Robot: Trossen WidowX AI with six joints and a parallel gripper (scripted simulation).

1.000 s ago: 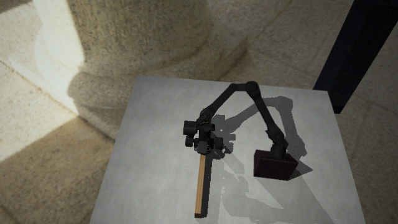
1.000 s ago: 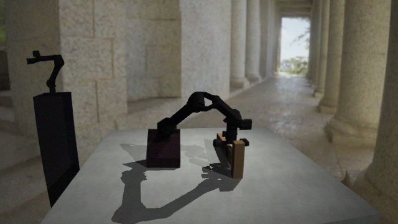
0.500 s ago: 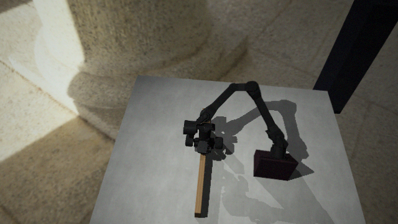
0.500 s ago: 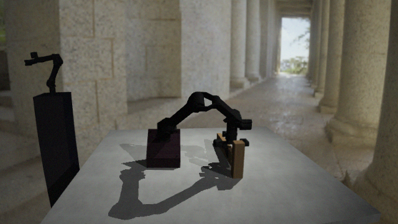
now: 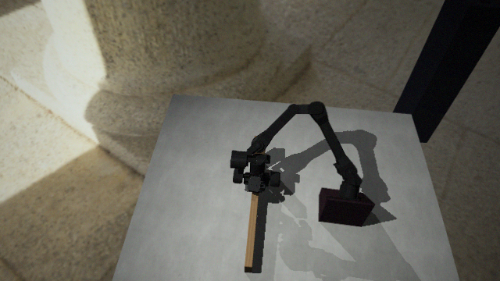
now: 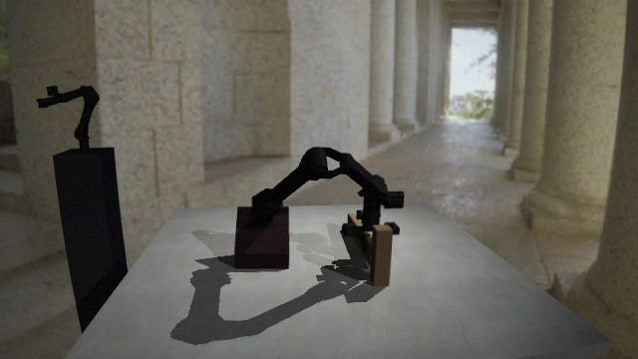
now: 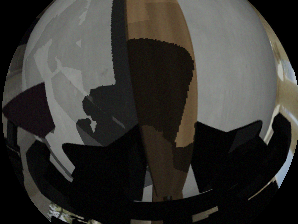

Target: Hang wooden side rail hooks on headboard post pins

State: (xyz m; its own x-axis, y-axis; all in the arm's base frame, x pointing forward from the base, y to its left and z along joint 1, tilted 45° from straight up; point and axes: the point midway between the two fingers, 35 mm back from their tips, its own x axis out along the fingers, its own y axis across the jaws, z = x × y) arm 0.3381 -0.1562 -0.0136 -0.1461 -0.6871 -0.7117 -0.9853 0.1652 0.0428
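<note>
Right now my gripper tip is 10 mm past the wooden headboard post, 140 mm to the left of it and 40 mm below it.
</note>
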